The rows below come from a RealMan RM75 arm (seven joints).
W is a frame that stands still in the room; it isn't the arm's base.
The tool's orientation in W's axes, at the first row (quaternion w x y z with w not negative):
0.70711 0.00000 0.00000 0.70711
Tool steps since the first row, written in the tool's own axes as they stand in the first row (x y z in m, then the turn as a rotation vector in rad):
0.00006 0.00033 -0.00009 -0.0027 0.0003 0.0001
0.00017 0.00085 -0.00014 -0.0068 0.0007 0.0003
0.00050 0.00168 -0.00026 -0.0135 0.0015 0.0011
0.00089 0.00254 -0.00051 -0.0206 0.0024 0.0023
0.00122 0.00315 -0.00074 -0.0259 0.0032 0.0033
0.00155 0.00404 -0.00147 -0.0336 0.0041 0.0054
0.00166 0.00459 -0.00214 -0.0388 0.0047 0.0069
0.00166 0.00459 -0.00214 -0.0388 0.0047 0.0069
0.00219 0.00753 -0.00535 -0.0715 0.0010 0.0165
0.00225 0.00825 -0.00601 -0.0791 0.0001 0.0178
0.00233 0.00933 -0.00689 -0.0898 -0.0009 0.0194
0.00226 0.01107 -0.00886 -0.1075 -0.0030 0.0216
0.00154 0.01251 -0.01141 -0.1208 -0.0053 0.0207
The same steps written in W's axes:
-0.00033 0.00006 -0.00009 -0.0003 -0.0027 0.0001
-0.00085 0.00017 -0.00014 -0.0007 -0.0068 0.0003
-0.00168 0.00050 -0.00026 -0.0015 -0.0135 0.0011
-0.00254 0.00089 -0.00051 -0.0024 -0.0206 0.0023
-0.00315 0.00122 -0.00074 -0.0032 -0.0259 0.0033
-0.00404 0.00155 -0.00147 -0.0041 -0.0336 0.0054
-0.00459 0.00166 -0.00214 -0.0047 -0.0388 0.0069
-0.00459 0.00166 -0.00214 -0.0047 -0.0388 0.0069
-0.00753 0.00219 -0.00535 -0.0010 -0.0715 0.0165
-0.00825 0.00225 -0.00601 -0.0001 -0.0791 0.0178
-0.00933 0.00233 -0.00689 0.0009 -0.0898 0.0194
-0.01107 0.00226 -0.00886 0.0030 -0.1075 0.0216
-0.01251 0.00154 -0.01141 0.0053 -0.1208 0.0207

